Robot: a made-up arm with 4 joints.
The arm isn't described. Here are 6 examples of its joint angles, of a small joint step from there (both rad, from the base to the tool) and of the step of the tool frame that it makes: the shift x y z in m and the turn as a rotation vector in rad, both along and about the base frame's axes.
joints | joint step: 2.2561 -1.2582 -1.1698 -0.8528 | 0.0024 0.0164 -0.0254 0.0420
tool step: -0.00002 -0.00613 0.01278 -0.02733 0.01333 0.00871
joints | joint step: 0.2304 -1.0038 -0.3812 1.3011 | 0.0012 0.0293 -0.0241 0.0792
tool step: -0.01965 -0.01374 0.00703 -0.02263 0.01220 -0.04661
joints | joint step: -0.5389 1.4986 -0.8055 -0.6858 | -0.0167 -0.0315 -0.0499 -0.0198
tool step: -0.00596 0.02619 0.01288 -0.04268 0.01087 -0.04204
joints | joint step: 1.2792 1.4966 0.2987 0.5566 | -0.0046 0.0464 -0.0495 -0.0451
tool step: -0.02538 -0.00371 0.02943 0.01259 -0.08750 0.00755
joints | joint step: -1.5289 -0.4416 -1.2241 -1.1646 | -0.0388 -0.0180 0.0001 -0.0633
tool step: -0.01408 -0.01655 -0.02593 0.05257 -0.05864 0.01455
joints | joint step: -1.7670 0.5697 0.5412 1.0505 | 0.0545 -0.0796 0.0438 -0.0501
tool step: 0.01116 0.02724 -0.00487 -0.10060 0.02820 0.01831
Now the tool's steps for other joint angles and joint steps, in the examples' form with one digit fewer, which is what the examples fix.
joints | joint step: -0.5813 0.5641 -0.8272 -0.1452 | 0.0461 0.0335 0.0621 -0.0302
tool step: -0.0063 -0.0210 0.0079 0.0404 -0.0113 -0.0031
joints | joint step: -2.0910 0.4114 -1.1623 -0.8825 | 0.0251 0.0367 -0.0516 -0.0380
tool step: -0.0272 0.0252 0.0096 -0.0177 0.0119 -0.0814
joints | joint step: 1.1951 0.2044 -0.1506 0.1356 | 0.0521 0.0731 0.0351 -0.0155
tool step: -0.0068 0.0175 0.0246 0.0344 -0.0371 0.0281
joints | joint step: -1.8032 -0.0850 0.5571 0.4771 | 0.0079 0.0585 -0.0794 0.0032
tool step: -0.0024 -0.0277 0.0073 -0.0023 -0.0221 -0.0658
